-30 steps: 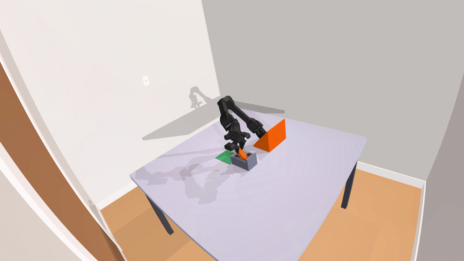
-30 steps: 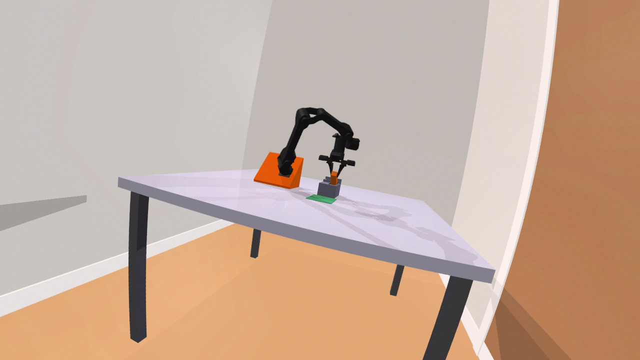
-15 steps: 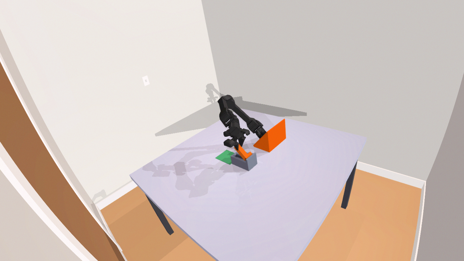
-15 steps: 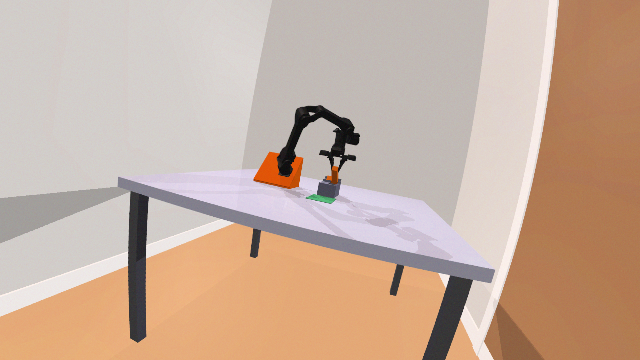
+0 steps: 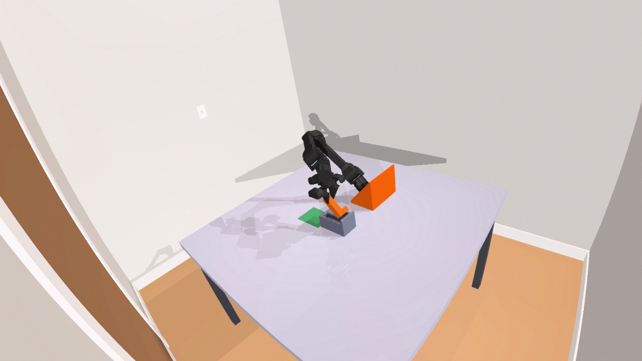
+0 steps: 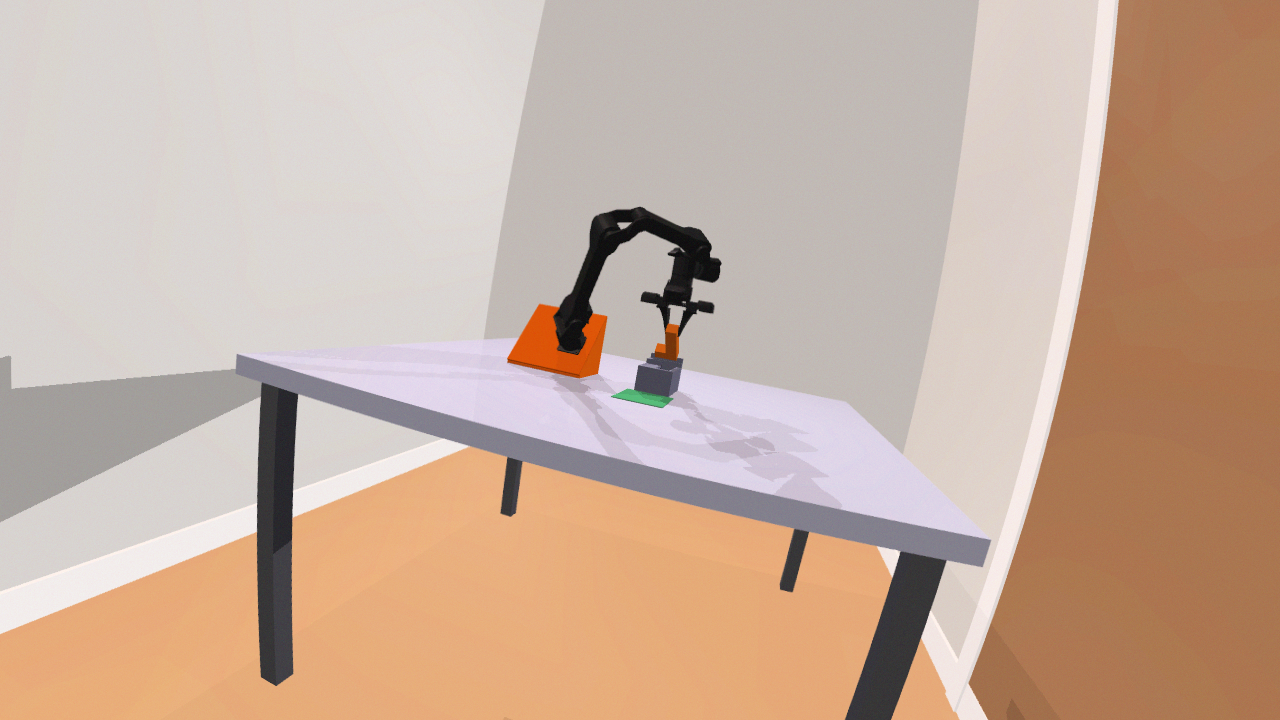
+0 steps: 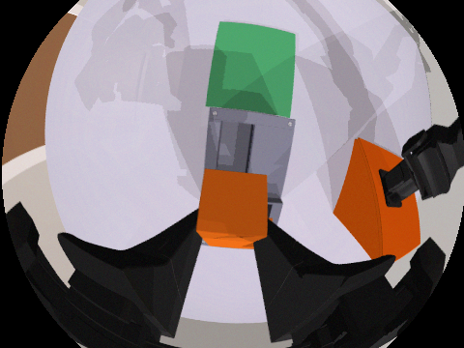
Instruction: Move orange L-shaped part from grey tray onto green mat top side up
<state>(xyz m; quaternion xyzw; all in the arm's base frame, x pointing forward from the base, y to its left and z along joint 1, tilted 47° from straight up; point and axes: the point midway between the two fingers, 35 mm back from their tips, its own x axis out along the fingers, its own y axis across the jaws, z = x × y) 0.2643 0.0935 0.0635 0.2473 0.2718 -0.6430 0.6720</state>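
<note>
Now: the green mat 1 cm behind my gripper tip, 15 cm to the right of it and 17 cm below it. From my gripper tip the other things lie so: orange L-shaped part (2 cm behind, 3 cm to the left, 3 cm below).
</note>
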